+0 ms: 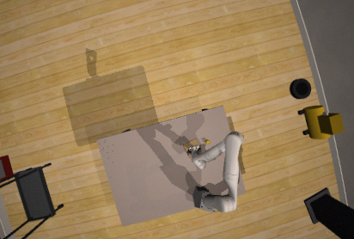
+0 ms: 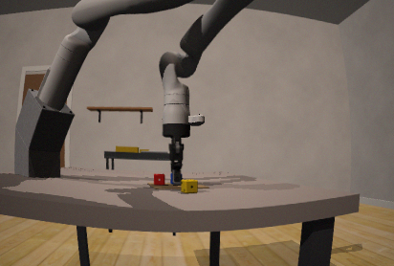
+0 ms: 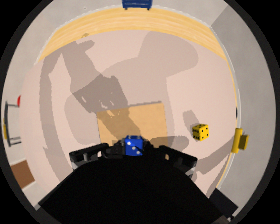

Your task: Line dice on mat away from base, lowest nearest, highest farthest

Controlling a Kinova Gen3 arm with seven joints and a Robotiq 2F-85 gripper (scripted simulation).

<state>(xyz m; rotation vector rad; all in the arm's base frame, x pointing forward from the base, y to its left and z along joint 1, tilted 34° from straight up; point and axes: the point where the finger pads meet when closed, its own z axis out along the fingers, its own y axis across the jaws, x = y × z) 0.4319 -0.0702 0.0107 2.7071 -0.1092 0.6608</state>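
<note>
Right now the blue die is 1 cm below my hand. Round my hand: yellow die 15 cm to the right, 1 cm below, 1 cm behind; then red die 5 cm behind, 1 cm to the left, 1 cm below; then tan mat 3 cm below.
</note>
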